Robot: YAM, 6 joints.
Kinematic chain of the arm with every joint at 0, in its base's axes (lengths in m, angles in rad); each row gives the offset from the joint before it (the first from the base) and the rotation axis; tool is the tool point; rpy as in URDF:
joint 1: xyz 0 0 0.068 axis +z
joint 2: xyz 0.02 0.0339 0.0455 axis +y
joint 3: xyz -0.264 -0.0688 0 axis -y
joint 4: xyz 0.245 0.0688 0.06 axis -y
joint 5: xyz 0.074 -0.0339 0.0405 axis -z
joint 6: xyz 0.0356 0 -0.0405 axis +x
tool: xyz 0 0 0 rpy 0 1.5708 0
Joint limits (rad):
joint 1: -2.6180..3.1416
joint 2: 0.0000..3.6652
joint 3: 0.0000..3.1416
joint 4: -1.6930..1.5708
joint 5: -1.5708..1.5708
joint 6: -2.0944..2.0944
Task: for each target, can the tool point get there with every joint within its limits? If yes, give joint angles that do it. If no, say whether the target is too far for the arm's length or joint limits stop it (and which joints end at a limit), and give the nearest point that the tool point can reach.
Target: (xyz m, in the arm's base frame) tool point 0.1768 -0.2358 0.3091
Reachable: yes | joints -0.9010 1.2981 0.7340 0.7646 0.2206 -1.2715
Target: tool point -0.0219 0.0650 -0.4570
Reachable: no: joint limits stop it (at a limit: joint 2) | nearest point -0.0355 0.1054 -0.3532 | short by 0.112 m
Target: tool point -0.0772 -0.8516 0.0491
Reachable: no: too far | nearest point -0.0581 -0.6414 0.0654 | short by 0.212 m
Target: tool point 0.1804 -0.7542 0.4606
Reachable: no: too far | nearest point 0.1369 -0.5725 0.3748 | short by 0.206 m
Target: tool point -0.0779 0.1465 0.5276
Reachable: yes | joints 2.1839 1.0846 1.1755 1.1897 0.6166 1.3788
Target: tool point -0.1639 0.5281 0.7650
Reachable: no: too far | nearest point -0.1234 0.3976 0.5979 | short by 0.216 m
